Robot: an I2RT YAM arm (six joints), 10 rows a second.
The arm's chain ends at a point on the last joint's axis. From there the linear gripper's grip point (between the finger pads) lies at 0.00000 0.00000 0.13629 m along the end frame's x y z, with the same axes.
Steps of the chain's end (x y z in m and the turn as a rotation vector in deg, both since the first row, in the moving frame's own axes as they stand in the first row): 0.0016, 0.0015, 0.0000, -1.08, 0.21, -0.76; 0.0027, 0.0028, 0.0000, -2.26, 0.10, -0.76; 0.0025, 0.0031, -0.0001, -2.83, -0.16, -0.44; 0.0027, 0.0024, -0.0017, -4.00, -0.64, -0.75; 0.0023, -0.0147, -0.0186, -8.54, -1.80, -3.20
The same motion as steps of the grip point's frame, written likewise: 0.0021, 0.0041, 0.0000, -1.08, 0.21, -0.76; 0.0030, 0.0082, -0.0001, -2.26, 0.10, -0.76; 0.0021, 0.0098, -0.0003, -2.83, -0.16, -0.44; 0.0012, 0.0119, -0.0020, -4.00, -0.64, -0.75; -0.0014, 0.0056, -0.0202, -8.54, -1.80, -3.20
